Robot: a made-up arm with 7 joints. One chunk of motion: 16 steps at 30 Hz.
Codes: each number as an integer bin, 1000 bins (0 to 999) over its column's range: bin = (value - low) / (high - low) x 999, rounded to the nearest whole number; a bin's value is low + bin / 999 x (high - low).
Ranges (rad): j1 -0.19..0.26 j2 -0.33..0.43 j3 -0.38..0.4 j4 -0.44..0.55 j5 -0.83..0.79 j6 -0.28..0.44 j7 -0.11..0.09
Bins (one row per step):
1: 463 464 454 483 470 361 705
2: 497 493 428 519 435 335 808
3: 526 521 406 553 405 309 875
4: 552 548 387 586 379 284 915
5: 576 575 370 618 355 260 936
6: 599 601 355 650 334 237 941
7: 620 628 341 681 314 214 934
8: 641 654 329 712 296 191 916
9: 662 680 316 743 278 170 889
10: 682 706 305 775 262 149 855
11: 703 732 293 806 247 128 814
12: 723 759 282 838 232 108 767
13: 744 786 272 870 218 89 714
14: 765 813 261 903 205 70 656
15: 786 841 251 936 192 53 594
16: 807 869 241 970 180 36 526
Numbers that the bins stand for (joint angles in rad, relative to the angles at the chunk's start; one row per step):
1: 0.0186 0.0230 -0.0255 0.0386 -0.0678 -0.0198 0.0311
2: 0.0339 0.0451 -0.0458 0.0743 -0.1246 -0.0386 0.0518
3: 0.0469 0.0664 -0.0630 0.1080 -0.1732 -0.0573 0.0652
4: 0.0586 0.0869 -0.0778 0.1407 -0.2154 -0.0753 0.0732
5: 0.0695 0.1074 -0.0911 0.1724 -0.2543 -0.0926 0.0774
6: 0.0798 0.1272 -0.1028 0.2041 -0.2884 -0.1092 0.0784
7: 0.0893 0.1478 -0.1138 0.2349 -0.3208 -0.1258 0.0770
8: 0.0987 0.1675 -0.1231 0.2656 -0.3500 -0.1423 0.0734
9: 0.1082 0.1873 -0.1333 0.2963 -0.3792 -0.1575 0.0680
10: 0.1172 0.2071 -0.1419 0.3280 -0.4051 -0.1726 0.0612
11: 0.1267 0.2269 -0.1512 0.3587 -0.4295 -0.1877 0.0530
12: 0.1357 0.2474 -0.1598 0.3905 -0.4538 -0.2022 0.0436
13: 0.1451 0.2680 -0.1676 0.4222 -0.4765 -0.2159 0.0329
14: 0.1546 0.2885 -0.1762 0.4549 -0.4976 -0.2295 0.0213
15: 0.1641 0.3098 -0.1840 0.4876 -0.5186 -0.2418 0.0089
16: 0.1735 0.3311 -0.1918 0.5213 -0.5381 -0.2541 -0.0047

